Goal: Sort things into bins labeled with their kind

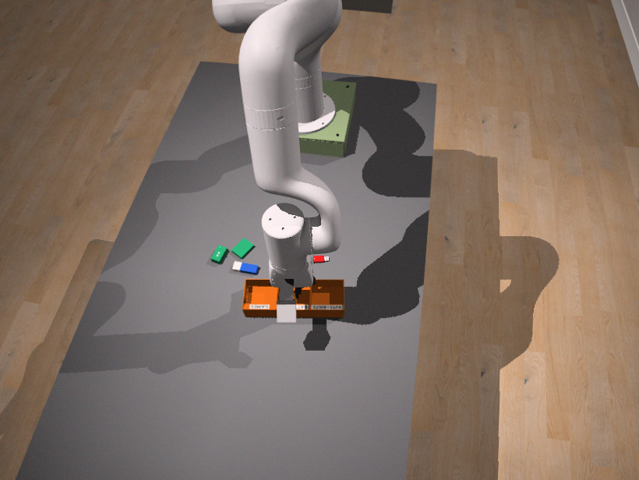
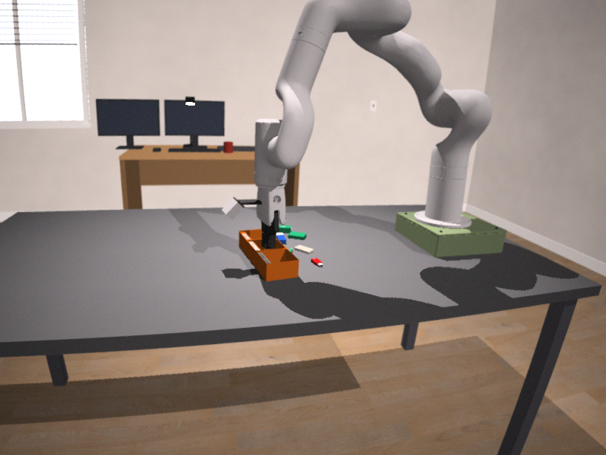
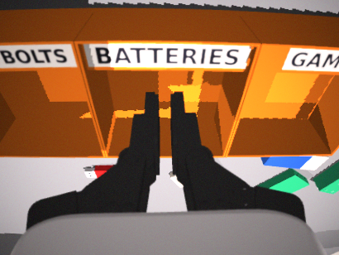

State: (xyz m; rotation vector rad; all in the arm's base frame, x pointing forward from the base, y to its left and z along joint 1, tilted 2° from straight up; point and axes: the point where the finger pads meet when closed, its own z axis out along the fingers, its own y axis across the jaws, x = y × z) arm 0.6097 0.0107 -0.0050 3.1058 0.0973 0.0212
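My gripper is now 1 cm short of the orange three-part bin and 3 cm above it. Also, from my hand: white domino: 12 cm behind, 4 cm to the right, 5 cm below; red USB stick: 12 cm behind, 6 cm to the left, 5 cm below; green cylindrical battery: 7 cm behind, 2 cm to the right, 5 cm below.
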